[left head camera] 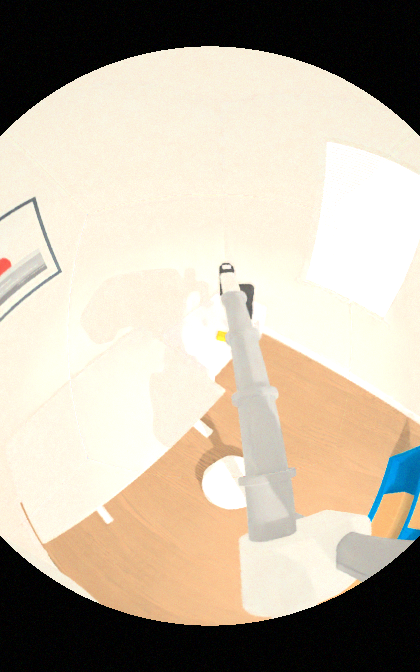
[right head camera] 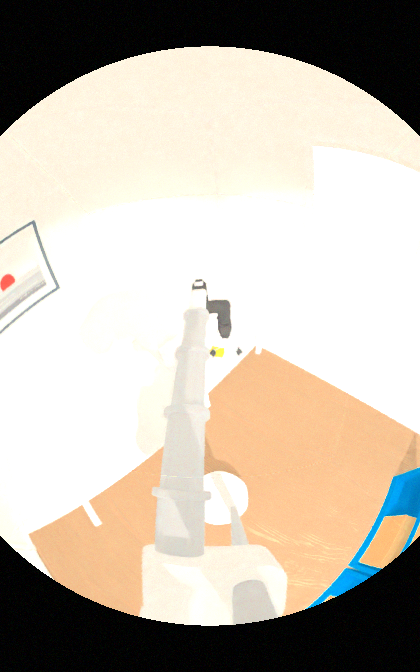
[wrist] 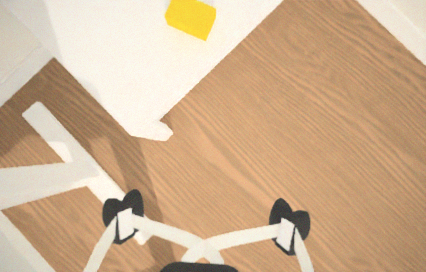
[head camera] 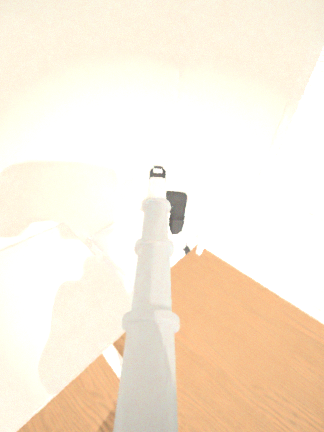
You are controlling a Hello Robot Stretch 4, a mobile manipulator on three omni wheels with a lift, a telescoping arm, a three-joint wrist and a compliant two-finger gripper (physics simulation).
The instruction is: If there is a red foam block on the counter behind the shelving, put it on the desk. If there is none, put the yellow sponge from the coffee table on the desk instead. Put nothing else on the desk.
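Places are measured from the robot's base along level axes (x left, y back, z up), in centimetres.
Pixels of known places: gripper, fingertip midpoint: [wrist: 206, 210].
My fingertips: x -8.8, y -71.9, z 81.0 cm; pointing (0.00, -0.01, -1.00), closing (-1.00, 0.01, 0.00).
Behind a point stands the place of what it marks.
A yellow sponge [left head camera: 221, 336] [right head camera: 219, 352] [wrist: 190, 19] {y -106.4, x -2.6, z 46.8 cm} lies on a white table top [wrist: 115, 75] {y -94.0, x 15.1, z 42.3 cm}, near the upper edge of the wrist view. My gripper [right head camera: 226, 352] [wrist: 206, 210] {y -71.9, x -8.8, z 81.0 cm} is open, its dark fingertips wide apart with wood floor showing between them in the wrist view. The sponge lies ahead of the fingers, apart from them in the wrist view. In the right head view one fingertip overlaps the sponge's image. No red foam block shows in these views. The head views are strongly overexposed around the white table.
A wide pale surface [left head camera: 105, 425] stands at the left in the left head view. White floor-level legs [wrist: 70, 150] show at the wrist view's left. A round white object [left head camera: 220, 487] is near the arm. Blue framing [left head camera: 400, 470] [right head camera: 406, 485] stands at the lower right.
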